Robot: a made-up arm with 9 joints. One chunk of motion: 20 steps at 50 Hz.
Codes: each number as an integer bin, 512 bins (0 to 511) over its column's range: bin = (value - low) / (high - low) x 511, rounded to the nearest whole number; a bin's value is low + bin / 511 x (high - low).
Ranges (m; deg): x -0.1..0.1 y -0.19..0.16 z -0.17..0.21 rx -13..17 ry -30..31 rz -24..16
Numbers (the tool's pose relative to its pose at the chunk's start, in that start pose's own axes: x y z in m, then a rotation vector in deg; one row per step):
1: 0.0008 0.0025 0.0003 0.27 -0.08 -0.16
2: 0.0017 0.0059 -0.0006 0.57 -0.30 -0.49
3: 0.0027 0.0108 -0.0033 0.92 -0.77 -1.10
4: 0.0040 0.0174 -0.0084 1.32 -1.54 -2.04
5: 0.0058 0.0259 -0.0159 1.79 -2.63 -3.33
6: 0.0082 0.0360 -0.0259 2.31 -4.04 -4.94
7: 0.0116 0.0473 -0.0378 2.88 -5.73 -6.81
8: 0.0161 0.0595 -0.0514 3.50 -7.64 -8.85
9: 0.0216 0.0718 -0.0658 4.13 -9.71 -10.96
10: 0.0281 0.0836 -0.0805 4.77 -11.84 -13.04
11: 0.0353 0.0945 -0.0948 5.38 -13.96 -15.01
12: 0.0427 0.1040 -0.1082 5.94 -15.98 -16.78
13: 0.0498 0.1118 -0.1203 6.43 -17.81 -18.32
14: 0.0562 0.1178 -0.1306 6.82 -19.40 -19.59
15: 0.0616 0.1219 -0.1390 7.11 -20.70 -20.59
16: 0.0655 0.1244 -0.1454 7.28 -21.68 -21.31
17: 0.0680 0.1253 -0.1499 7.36 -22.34 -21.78
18: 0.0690 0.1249 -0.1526 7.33 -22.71 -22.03
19: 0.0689 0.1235 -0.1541 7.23 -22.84 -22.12
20: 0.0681 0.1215 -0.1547 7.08 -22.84 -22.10
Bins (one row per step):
1: 258 281 229 226 251 305
2: 260 286 228 231 249 300
3: 262 293 224 237 245 293
4: 266 303 217 244 238 281
5: 270 315 207 252 229 264
6: 276 330 194 261 217 243
7: 285 346 178 270 203 220
8: 297 364 159 281 187 194
9: 311 382 140 292 170 167
10: 327 399 120 303 152 140
11: 346 415 101 313 134 115
12: 365 429 83 323 117 92
13: 383 441 67 331 102 73
14: 399 449 53 338 89 56
15: 413 455 42 343 78 44
16: 423 459 33 345 70 34
17: 429 460 27 347 64 28
18: 432 460 23 346 61 25
19: 432 458 21 345 60 24
20: 429 455 21 342 60 24

